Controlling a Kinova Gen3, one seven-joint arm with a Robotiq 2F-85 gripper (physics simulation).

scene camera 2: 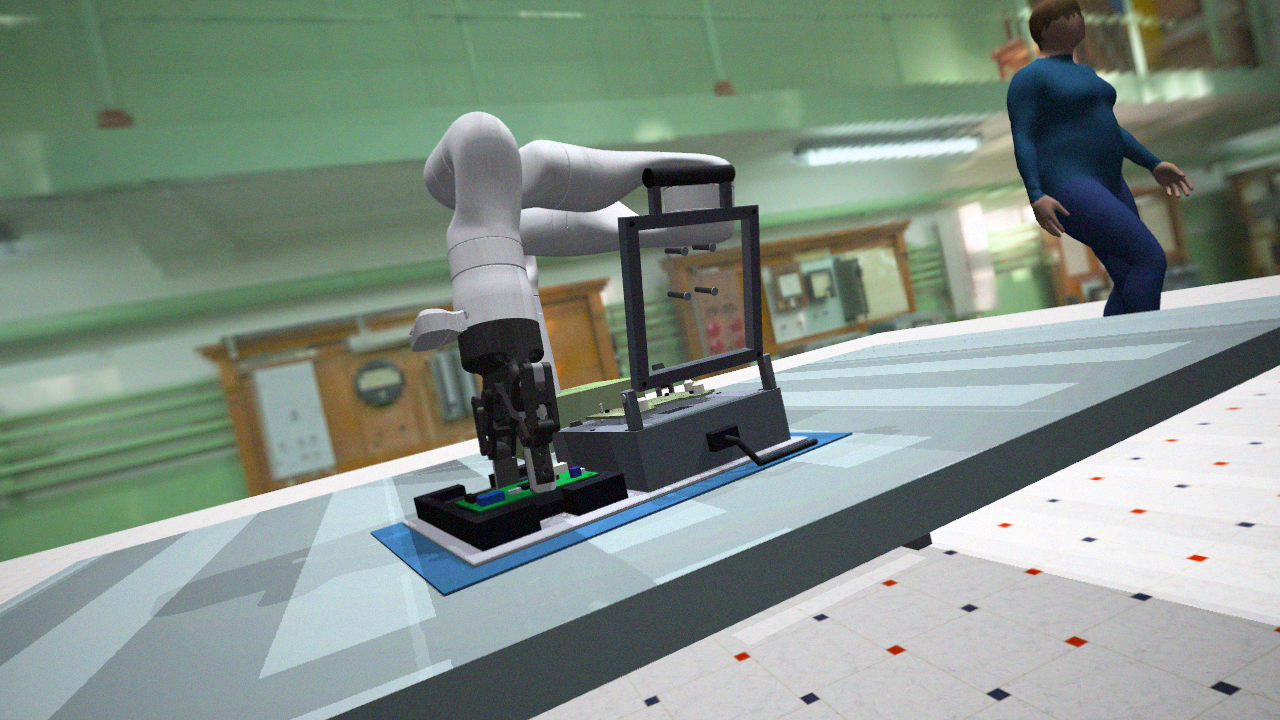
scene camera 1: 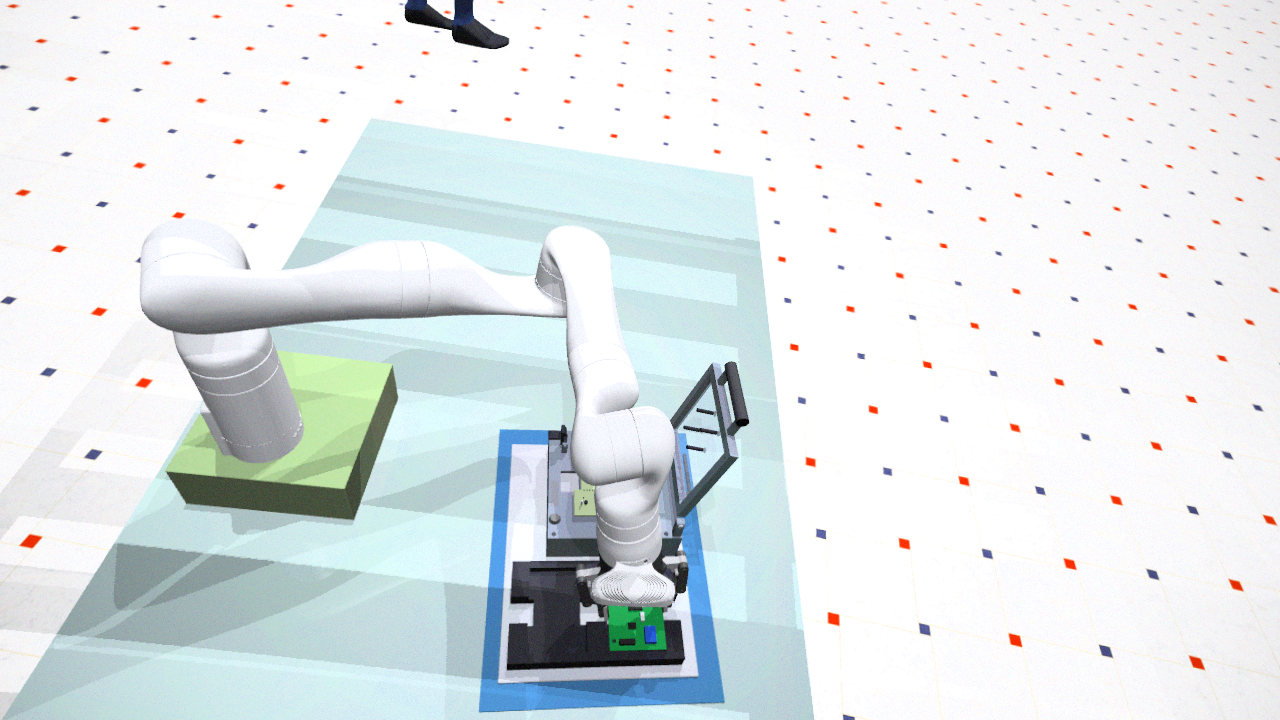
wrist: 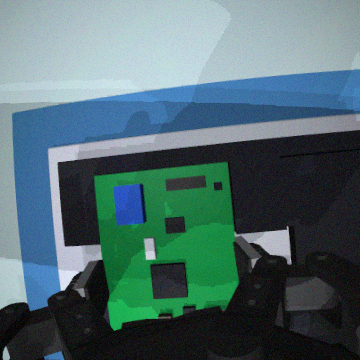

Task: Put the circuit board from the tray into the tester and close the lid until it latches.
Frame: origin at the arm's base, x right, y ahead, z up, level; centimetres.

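Where they show: gripper, fingertip midpoint: point(scene camera 2: 526, 495) point(scene camera 1: 635, 610) point(wrist: 168, 265); arm's base, link origin: point(scene camera 1: 266, 434).
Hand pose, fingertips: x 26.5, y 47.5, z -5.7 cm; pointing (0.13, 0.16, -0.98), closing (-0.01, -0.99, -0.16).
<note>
Things, the pixels of their top centre, and the offset from my fingertips. "spot": a spot on its surface instead. Level surfaces: height alone.
- green circuit board, top centre: point(wrist: 165, 276) point(scene camera 2: 524, 479) point(scene camera 1: 636, 604) dx -0.2, dy -0.1, dz +1.5 cm
- white plate, surface spot: point(wrist: 64, 250) spot: dx +1.4, dy +7.1, dz -1.8 cm
- blue mat, surface height: dz -2.2 cm
The green circuit board point(scene camera 1: 632, 629) point(scene camera 2: 512, 492) point(wrist: 168, 232) carries a blue block and dark chips. My gripper point(scene camera 2: 523, 470) point(wrist: 168, 265) is shut on its near end, one finger on each long side. The board is at the pocket of the black tray point(scene camera 1: 546, 617) point(scene camera 2: 456, 520) point(wrist: 286, 186), and I cannot tell whether it still rests in it. In scene camera 1 the wrist hides the fingers. The grey tester point(scene camera 1: 559, 502) point(scene camera 2: 680, 439) stands just behind the tray. Its framed lid point(scene camera 1: 736, 393) point(scene camera 2: 630, 295) stands open, nearly upright.
Tray and tester sit on a white plate point(wrist: 64, 250) on a blue mat point(scene camera 1: 500, 582) point(scene camera 2: 420, 555) point(wrist: 32, 178). The arm's base stands on a green block point(scene camera 1: 349, 420). A person in blue point(scene camera 2: 1073, 135) walks beyond the far table edge.
</note>
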